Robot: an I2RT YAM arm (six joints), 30 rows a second.
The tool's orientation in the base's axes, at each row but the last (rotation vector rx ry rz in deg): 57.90, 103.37, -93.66; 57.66, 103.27, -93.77; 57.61, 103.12, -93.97; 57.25, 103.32, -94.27; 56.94, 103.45, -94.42; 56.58, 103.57, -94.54; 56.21, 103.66, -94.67; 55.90, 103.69, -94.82; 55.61, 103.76, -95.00; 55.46, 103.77, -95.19; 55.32, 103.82, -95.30; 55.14, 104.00, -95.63; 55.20, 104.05, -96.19
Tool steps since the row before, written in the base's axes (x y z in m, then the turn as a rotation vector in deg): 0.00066, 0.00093, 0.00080, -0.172, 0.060, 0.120; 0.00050, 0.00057, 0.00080, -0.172, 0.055, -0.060; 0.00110, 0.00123, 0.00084, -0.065, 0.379, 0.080; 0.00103, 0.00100, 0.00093, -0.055, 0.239, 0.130; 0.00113, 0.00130, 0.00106, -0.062, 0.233, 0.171; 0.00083, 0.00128, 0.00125, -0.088, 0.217, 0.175; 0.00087, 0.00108, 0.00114, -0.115, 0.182, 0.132; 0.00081, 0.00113, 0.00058, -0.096, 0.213, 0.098; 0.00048, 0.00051, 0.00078, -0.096, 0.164, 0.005; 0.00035, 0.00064, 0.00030, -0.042, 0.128, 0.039; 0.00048, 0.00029, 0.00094, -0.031, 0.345, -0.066; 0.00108, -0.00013, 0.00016, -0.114, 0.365, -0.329; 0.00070, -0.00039, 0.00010, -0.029, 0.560, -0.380
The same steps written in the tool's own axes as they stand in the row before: -0.00084, 0.00004, -0.00111, 0.021, -0.209, -0.058; -0.00081, -0.00009, -0.00074, 0.160, -0.099, -0.026; -0.00108, 0.00036, -0.00146, 0.048, -0.100, -0.377; -0.00116, 0.00024, -0.00123, -0.023, -0.123, -0.248; -0.00127, 0.00023, -0.00156, -0.051, -0.154, -0.247; -0.00124, -0.00013, -0.00153, -0.042, -0.177, -0.229; -0.00122, -0.00003, -0.00132, 0.002, -0.171, -0.185; -0.00075, 0.00027, -0.00128, 0.022, -0.135, -0.213; -0.00081, -0.00012, -0.00066, 0.084, -0.077, -0.152; -0.00034, 0.00008, -0.00071, 0.018, -0.057, -0.127; -0.00097, -0.00023, -0.00046, 0.128, 0.020, -0.328; -0.00083, 0.00073, -0.00001, 0.383, 0.125, -0.304; -0.00059, 0.00047, 0.00029, 0.401, 0.222, -0.499
